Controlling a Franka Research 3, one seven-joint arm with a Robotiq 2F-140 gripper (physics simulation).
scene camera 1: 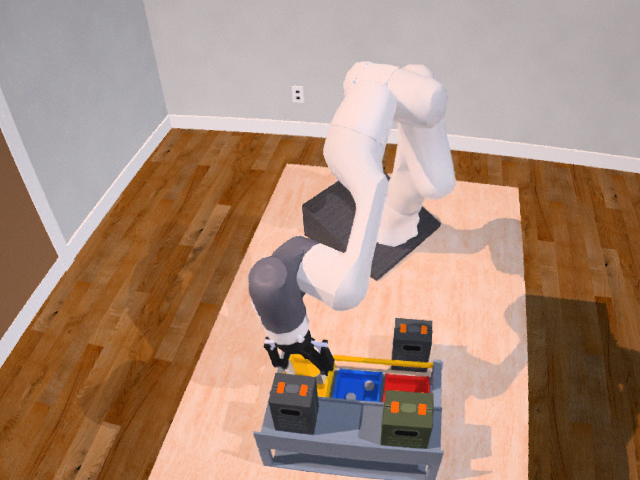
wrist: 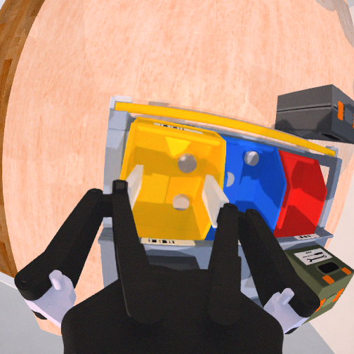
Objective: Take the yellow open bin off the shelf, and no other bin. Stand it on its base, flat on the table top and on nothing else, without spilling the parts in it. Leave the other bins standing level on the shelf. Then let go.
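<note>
The yellow open bin (scene camera 1: 305,364) (wrist: 155,145) is at the left end of the shelf (scene camera 1: 437,382) (wrist: 115,145). It looks tilted and slightly raised; its base is hidden. Two round grey parts (wrist: 187,163) (wrist: 180,202) lie in it. My gripper (scene camera 1: 303,370) (wrist: 172,180) is shut on the yellow bin, with one pad at each side wall. The blue bin (scene camera 1: 356,379) (wrist: 255,185), with round parts inside, stands close beside it, then the red bin (scene camera 1: 405,383) (wrist: 302,185). The table top (scene camera 1: 444,289) (wrist: 150,60) lies around the shelf.
A yellow rail (scene camera 1: 382,360) (wrist: 250,126) runs along the shelf's robot side. A dark box (scene camera 1: 293,403) and a green box (scene camera 1: 407,421) (wrist: 334,287) stand on the opposite side. Another dark box (scene camera 1: 412,343) (wrist: 305,112) stands beyond the rail near the red bin.
</note>
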